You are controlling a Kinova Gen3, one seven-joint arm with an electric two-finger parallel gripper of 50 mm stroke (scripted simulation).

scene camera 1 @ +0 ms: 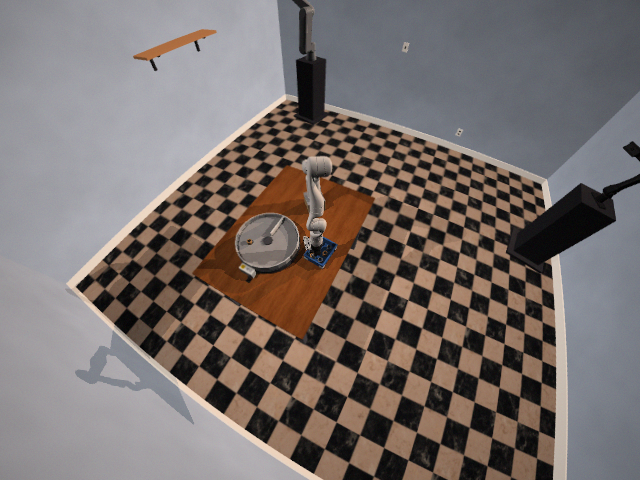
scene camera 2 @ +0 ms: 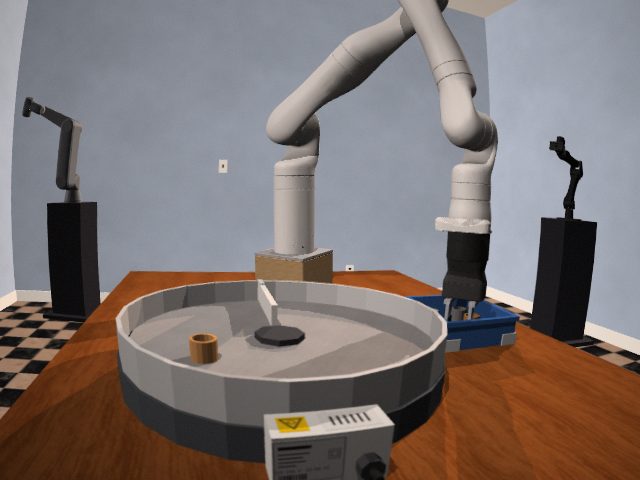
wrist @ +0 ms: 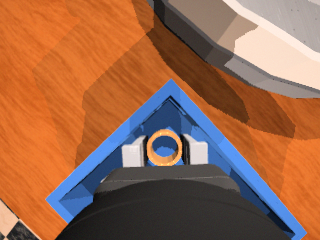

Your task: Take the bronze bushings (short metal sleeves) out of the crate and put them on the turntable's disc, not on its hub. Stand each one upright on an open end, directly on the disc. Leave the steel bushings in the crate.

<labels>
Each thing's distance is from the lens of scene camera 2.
bronze bushing (scene camera 2: 205,352): 0.48 m
</labels>
